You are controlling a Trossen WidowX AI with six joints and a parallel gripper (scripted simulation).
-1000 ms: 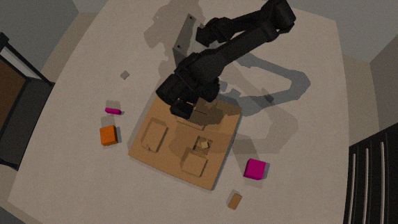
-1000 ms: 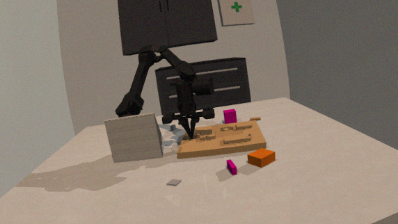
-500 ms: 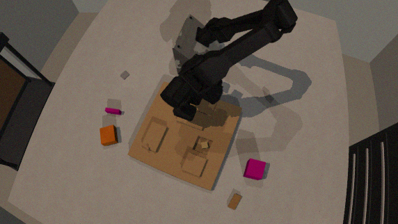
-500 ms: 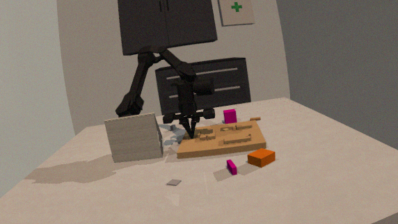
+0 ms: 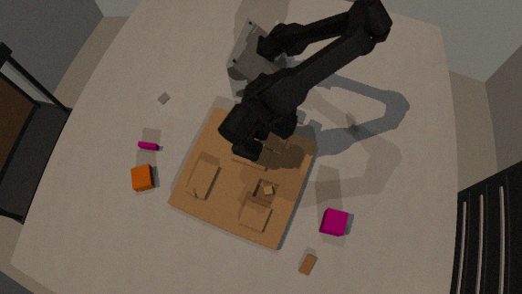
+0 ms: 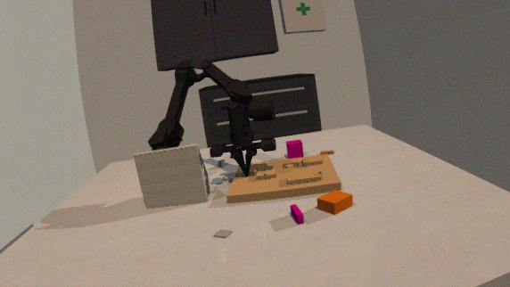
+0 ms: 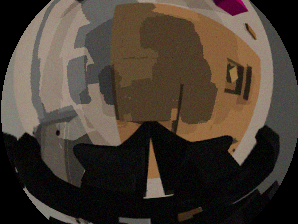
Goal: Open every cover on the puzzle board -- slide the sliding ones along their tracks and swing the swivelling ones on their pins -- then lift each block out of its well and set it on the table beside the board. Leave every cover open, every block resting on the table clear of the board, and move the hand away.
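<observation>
Right now the tan puzzle board is 10 cm ahead of my gripper tip and 5 cm to the right of it. Round my gripper tip: magenta bar (31 cm to the right, 6 cm ahead, 1 cm below); then grey block (25 cm to the left, 6 cm behind, 1 cm below); then magenta cube (21 cm ahead, 20 cm to the left).
</observation>
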